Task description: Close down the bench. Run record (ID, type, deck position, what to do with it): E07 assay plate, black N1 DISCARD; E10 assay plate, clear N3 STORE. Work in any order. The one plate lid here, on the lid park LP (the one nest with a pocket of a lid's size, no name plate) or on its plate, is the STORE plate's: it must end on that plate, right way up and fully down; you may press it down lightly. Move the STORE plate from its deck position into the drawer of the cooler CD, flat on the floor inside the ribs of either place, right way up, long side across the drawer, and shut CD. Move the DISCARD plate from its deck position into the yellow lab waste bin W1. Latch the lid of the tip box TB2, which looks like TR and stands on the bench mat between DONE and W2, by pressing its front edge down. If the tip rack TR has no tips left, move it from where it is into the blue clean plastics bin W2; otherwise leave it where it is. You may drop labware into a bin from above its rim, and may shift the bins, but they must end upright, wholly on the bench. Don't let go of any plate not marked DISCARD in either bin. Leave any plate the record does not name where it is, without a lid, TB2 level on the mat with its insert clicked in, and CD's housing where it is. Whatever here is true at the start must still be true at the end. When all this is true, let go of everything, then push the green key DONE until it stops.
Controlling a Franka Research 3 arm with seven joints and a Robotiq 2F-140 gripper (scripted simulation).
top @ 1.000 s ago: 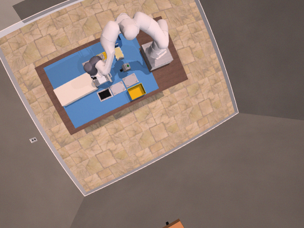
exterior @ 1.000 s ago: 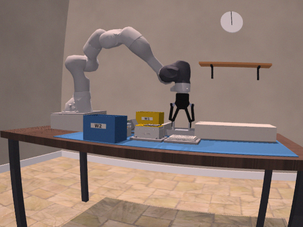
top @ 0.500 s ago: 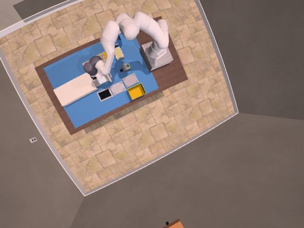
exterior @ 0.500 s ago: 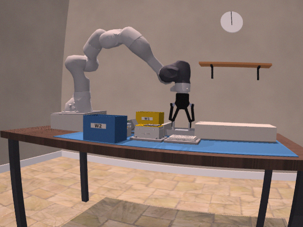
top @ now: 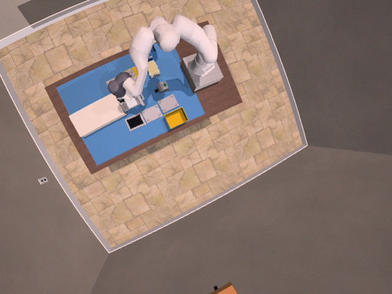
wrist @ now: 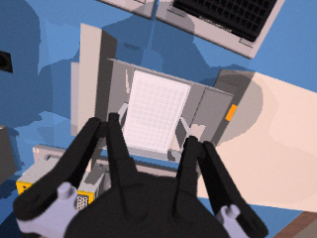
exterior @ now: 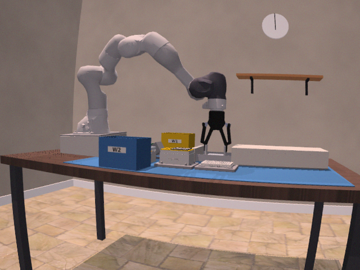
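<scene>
My gripper is now 1 cm above the white plate lid. The rest, counted from my hand: clear plate (19 cm to the right, 3 cm ahead, 2 cm below); then drawer (4 cm ahead, 2 cm below); then cooler CD (17 cm ahead, 1 cm to the right, 1 cm below).
</scene>
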